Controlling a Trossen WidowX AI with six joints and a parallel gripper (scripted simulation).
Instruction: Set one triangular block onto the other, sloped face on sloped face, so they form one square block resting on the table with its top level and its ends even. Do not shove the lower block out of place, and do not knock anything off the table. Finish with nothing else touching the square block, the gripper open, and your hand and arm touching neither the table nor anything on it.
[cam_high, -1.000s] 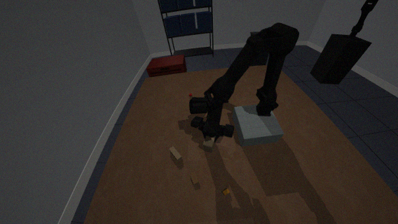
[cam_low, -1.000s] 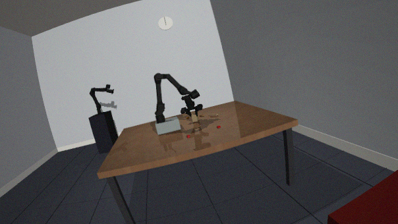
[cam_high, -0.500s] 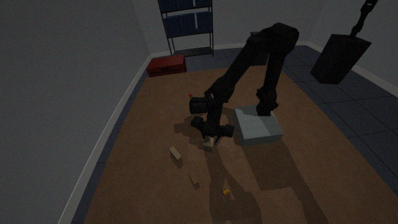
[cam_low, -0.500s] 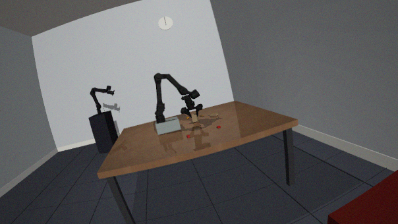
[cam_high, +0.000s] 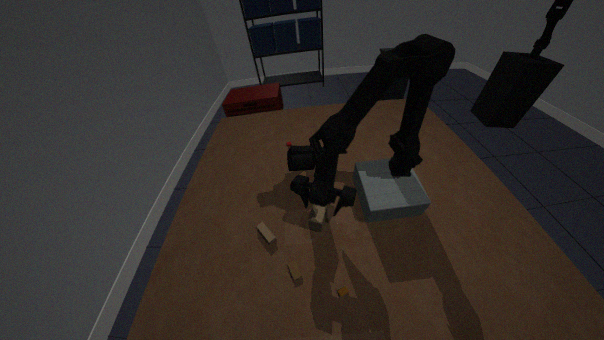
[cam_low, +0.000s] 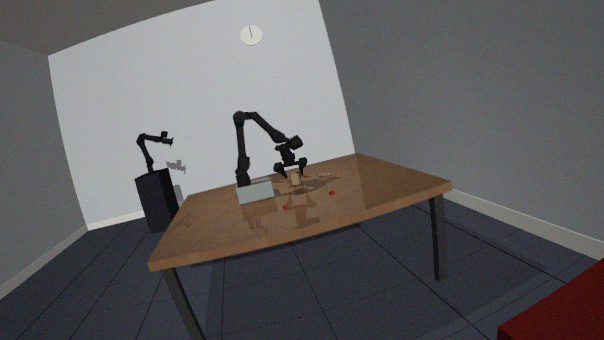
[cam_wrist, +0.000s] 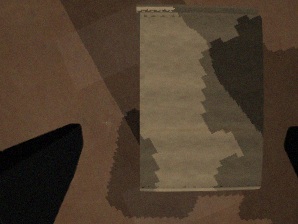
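Right now my gripper tip is right at the tan triangular block. From my gripper tip the other things lie so: small red piece (17 cm ahead, 37 cm to the right, 4 cm below); then small orange block (8 cm behind, 21 cm to the left, 4 cm below).
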